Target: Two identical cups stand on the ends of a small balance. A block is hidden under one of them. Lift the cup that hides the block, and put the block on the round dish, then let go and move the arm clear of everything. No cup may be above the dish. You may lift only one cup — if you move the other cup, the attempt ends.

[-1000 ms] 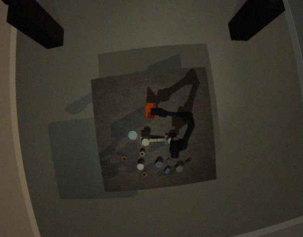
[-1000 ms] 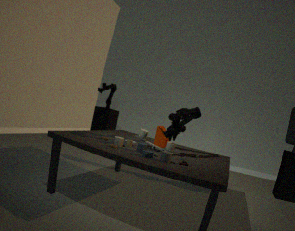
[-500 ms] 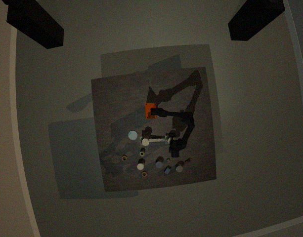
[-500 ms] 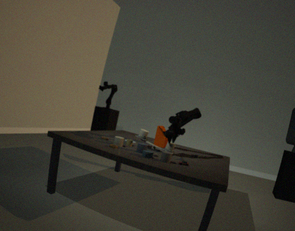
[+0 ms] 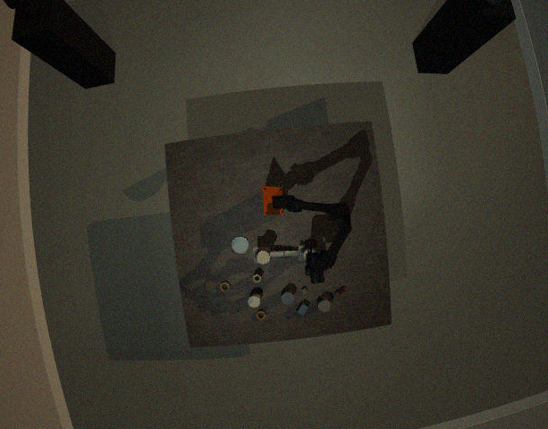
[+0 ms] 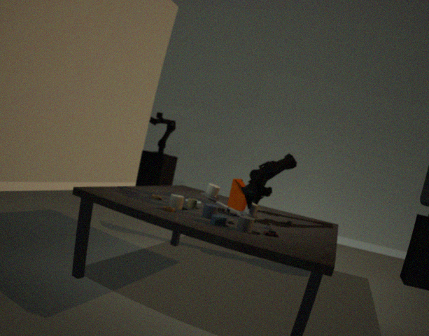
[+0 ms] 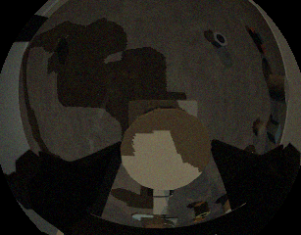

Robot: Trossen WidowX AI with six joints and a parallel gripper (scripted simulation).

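Now: the bluish block 20 mm below my gripper tip. Also, from my gripper tip: blue cylinder (230 mm ahead, 150 mm to the right, 30 mm below); then toy (250 mm ahead, 190 mm to the left, 50 mm below); then balance (10 mm behind, 140 mm to the right, 40 mm below).
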